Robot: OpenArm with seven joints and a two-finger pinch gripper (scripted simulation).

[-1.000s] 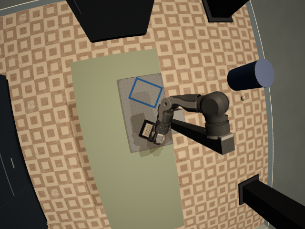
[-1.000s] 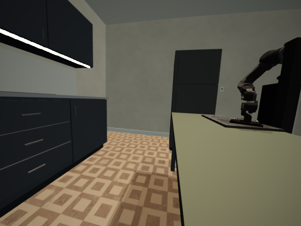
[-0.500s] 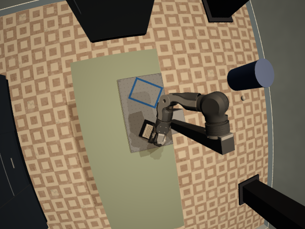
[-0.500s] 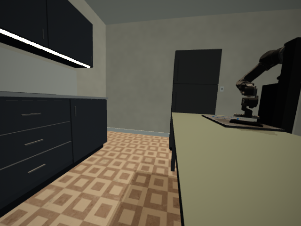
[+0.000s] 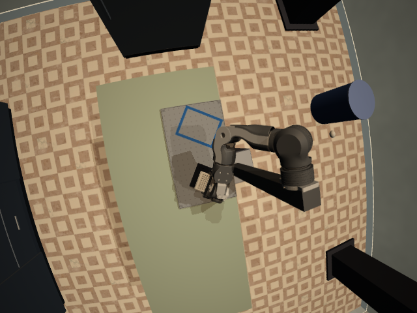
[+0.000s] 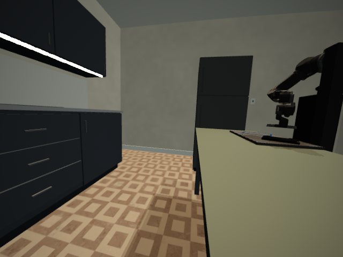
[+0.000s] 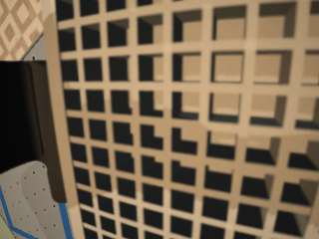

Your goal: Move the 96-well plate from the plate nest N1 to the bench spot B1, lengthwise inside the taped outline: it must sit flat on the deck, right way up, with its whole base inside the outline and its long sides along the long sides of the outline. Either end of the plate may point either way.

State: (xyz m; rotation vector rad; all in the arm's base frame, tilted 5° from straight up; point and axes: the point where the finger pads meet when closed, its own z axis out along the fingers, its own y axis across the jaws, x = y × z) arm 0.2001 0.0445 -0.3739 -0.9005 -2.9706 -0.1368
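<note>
My gripper is now 10 mm past the black plate nest N1 and 80 mm above it. Round my hand: cream 96-well plate (right at my hand).
</note>
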